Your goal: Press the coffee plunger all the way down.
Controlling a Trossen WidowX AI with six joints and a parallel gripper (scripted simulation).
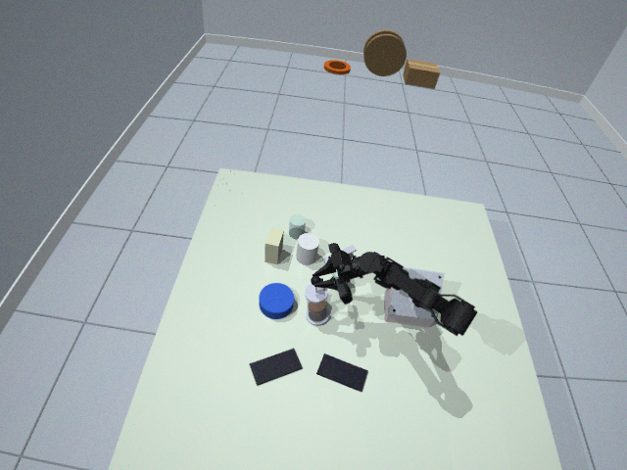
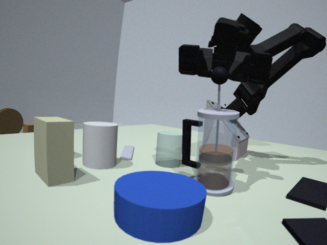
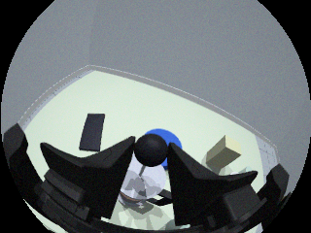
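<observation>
My gripper tip is now 2 cm past the glass coffee press, 2 cm to the left of it and 10 cm above it. Also, from my gripper tip: cream block (18 cm ahead, 22 cm to the right, 15 cm below); then white cylinder (6 cm ahead, 25 cm to the right, 16 cm below).
</observation>
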